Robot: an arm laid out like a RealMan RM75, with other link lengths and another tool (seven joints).
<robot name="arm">
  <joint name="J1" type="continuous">
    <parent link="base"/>
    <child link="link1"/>
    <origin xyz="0 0 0.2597"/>
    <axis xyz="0 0 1"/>
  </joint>
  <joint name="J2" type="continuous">
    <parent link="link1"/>
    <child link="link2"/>
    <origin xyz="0 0 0"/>
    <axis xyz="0 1 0"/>
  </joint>
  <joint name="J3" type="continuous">
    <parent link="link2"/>
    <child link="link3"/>
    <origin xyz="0 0 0.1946"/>
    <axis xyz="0 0 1"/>
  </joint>
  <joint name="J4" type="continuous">
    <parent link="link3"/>
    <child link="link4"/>
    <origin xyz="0 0 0"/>
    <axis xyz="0 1 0"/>
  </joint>
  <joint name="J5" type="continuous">
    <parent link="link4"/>
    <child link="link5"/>
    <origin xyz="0 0 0.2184"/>
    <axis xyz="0 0 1"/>
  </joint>
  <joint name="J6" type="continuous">
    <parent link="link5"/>
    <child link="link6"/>
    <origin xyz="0 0 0"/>
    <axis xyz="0 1 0"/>
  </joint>
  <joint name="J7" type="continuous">
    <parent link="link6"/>
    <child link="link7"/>
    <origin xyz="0 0 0.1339"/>
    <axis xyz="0 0 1"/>
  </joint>
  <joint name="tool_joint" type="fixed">
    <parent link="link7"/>
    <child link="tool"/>
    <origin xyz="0.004 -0.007 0.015" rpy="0 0.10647 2.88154"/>
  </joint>
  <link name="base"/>
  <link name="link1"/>
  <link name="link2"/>
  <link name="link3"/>
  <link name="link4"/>
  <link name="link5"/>
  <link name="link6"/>
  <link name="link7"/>
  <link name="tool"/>
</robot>
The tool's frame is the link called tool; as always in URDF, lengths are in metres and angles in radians. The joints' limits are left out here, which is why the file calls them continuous.
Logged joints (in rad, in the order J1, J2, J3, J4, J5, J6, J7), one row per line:
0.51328 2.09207 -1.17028 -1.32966 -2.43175 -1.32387 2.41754
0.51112 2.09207 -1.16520 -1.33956 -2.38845 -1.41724 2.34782
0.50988 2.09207 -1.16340 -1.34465 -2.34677 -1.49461 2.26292
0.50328 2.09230 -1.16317 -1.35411 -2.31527 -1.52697 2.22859
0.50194 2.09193 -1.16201 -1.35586 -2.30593 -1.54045 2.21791
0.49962 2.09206 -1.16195 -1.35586 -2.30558 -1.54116 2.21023
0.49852 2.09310 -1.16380 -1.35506 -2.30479 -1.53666 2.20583
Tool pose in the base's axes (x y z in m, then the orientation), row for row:
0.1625 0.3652 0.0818 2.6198 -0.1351 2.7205
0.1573 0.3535 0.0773 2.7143 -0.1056 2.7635
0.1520 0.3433 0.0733 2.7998 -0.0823 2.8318
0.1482 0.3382 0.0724 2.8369 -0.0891 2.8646
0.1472 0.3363 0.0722 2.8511 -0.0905 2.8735
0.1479 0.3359 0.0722 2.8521 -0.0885 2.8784
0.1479 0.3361 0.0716 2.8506 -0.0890 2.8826
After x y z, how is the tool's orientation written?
As angles about the fixed x, y, z axes (roll, pitch, yaw), in radians.
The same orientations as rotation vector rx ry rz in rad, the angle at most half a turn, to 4 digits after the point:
-0.6821 -2.9314 -0.8282
-0.6065 -2.9840 -0.6791
-0.4946 -3.0262 -0.5423
-0.4429 -3.0260 -0.4839
-0.4286 -3.0267 -0.4616
-0.4209 -3.0292 -0.4597
-0.4145 -3.0288 -0.4618

